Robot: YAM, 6 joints.
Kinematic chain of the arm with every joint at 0, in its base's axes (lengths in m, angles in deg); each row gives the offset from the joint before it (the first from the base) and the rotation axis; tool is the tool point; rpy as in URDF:
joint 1: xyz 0 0 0.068 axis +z
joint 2: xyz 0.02 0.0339 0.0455 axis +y
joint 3: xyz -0.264 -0.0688 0 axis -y
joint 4: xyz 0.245 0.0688 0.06 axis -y
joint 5: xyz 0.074 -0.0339 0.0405 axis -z
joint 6: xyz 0.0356 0 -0.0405 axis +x
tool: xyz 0 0 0 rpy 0 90 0
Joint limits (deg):
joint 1: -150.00..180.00
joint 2: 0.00..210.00
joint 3: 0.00..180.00
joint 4: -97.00..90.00
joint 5: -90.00..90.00
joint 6: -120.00..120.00
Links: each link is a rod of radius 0.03 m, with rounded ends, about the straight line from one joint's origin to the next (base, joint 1, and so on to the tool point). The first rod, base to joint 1, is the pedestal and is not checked.
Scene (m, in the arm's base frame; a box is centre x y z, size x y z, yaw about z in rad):
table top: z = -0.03
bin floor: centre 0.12 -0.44 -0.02 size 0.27 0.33 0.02 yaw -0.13
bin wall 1: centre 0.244 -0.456 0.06 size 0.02 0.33 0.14 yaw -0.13
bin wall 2: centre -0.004 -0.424 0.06 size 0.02 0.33 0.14 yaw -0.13
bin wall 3: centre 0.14 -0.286 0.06 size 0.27 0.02 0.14 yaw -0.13
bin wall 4: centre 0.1 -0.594 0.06 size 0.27 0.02 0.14 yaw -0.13
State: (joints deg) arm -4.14 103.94 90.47 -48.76 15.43 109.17
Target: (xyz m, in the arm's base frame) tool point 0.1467 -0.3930 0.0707
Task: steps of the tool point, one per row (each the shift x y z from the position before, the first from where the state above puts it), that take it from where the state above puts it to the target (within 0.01 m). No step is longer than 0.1 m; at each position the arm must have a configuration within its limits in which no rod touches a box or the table.
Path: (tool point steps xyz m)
1: -0.0114 -0.0864 -0.0040
2: -0.0309 -0.0831 -0.0040
3: -0.0496 -0.0753 -0.0042
4: -0.0662 -0.0633 -0.0044
5: -0.0798 -0.0476 -0.0046
6: 0.0040 -0.0098 -0.0927
7: -0.0040 0.0098 -0.0906

